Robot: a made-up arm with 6 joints.
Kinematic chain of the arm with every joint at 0, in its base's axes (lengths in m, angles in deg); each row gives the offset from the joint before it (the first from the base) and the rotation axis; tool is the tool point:
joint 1: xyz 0 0 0.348 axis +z
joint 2: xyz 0.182 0 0 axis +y
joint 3: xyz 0 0 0.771 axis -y
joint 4: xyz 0 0 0.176 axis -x
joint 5: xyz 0.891 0 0 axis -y
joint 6: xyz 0.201 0 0 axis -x
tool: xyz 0 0 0
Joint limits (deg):
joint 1: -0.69..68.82
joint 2: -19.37..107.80
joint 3: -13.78..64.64
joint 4: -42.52..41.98
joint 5: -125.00..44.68
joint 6: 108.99..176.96
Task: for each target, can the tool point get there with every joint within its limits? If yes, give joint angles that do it. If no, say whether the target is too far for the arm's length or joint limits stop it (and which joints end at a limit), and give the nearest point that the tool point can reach.
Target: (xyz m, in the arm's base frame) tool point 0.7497 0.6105 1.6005
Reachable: yes | joints 35.64 -7.90 19.29 -21.92 -52.22 168.30
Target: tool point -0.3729 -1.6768 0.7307
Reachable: no: joint limits stop it (at a limit: joint 1, joint 2, joint 3, joint 4, joint 5) | nearest point 0.6917 -0.1185 1.2043 | short by 1.946 m
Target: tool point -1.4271 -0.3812 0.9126
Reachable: no: joint limits stop it (at a limit: joint 1, joint 2, joint 3, joint 4, joint 5) | nearest point -0.1208 -0.0037 1.8525 | short by 1.653 m
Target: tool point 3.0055 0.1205 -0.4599
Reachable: no: too far | nearest point 1.9759 0.0792 -0.1653 | short by 1.072 m
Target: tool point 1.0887 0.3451 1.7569
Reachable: yes | joints 14.25 13.74 52.21 -25.18 -51.03 143.86
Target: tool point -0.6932 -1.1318 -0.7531
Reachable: no: joint limits stop it (at a limit: joint 1, joint 2, joint 3, joint 4) | nearest point 0.4392 -0.1286 -0.7355 | short by 1.513 m
